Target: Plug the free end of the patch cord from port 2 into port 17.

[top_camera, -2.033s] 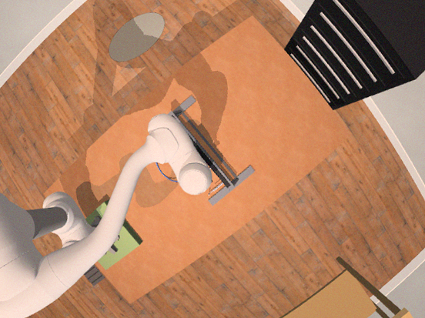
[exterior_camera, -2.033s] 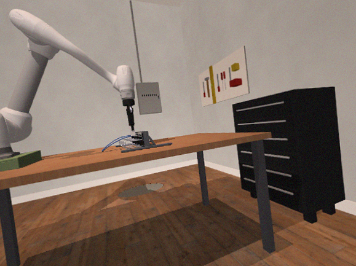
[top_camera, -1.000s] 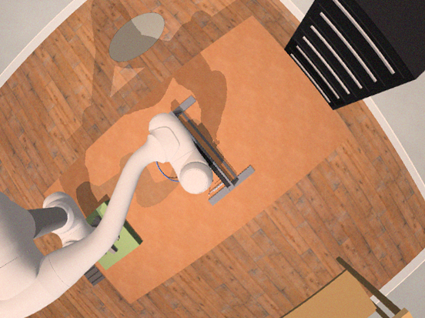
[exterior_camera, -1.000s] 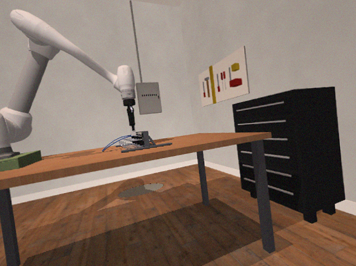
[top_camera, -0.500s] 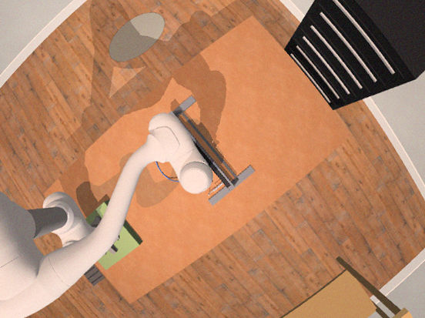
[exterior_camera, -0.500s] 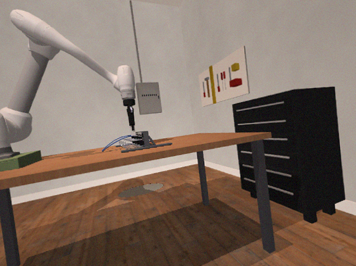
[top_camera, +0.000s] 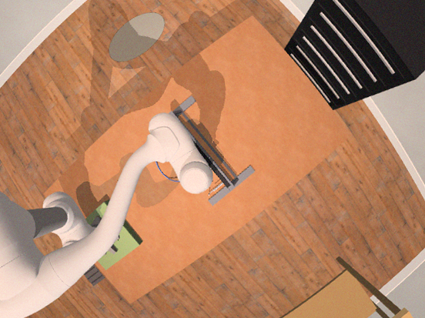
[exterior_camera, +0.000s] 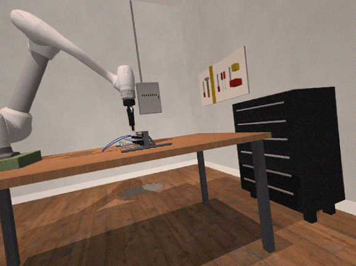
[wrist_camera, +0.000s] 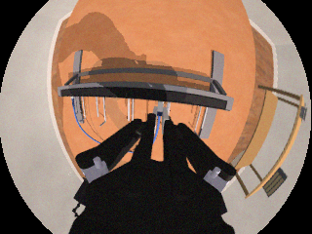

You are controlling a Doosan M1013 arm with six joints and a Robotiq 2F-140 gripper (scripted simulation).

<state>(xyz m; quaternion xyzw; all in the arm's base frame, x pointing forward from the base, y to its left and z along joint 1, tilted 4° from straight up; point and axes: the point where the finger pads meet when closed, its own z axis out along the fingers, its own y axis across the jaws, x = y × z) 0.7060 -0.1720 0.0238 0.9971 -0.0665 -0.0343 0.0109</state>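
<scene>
My gripper is now 1 cm short of the pale plug and 3 cm above it.
</scene>
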